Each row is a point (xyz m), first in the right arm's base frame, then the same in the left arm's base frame.
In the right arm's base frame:
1: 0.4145 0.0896 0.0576
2: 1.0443 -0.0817 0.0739
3: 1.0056 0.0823 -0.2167
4: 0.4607 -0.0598 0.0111
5: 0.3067 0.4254 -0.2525
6: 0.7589 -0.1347 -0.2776
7: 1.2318 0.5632 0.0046
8: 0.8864 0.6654 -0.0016
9: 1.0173 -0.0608 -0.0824
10: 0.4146 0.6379 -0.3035
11: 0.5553 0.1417 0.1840
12: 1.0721 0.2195 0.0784
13: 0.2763 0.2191 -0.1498
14: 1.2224 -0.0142 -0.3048
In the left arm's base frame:
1: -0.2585 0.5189 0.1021
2: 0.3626 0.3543 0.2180
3: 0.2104 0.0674 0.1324
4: -0.2075 0.4909 0.2545
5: -0.5072 0.2025 -0.1400
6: -0.0076 0.1397 0.3751
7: 0.4203 0.0954 -0.4029
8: 0.0794 0.1865 -0.4751
9: 0.2850 0.2158 0.2376
10: -0.4538 0.0756 -0.3411
11: -0.0945 0.5764 0.0108
12: 0.3451 0.2876 -0.0765
13: -0.4726 0.3492 0.0370
14: 0.4004 -0.0677 0.2313

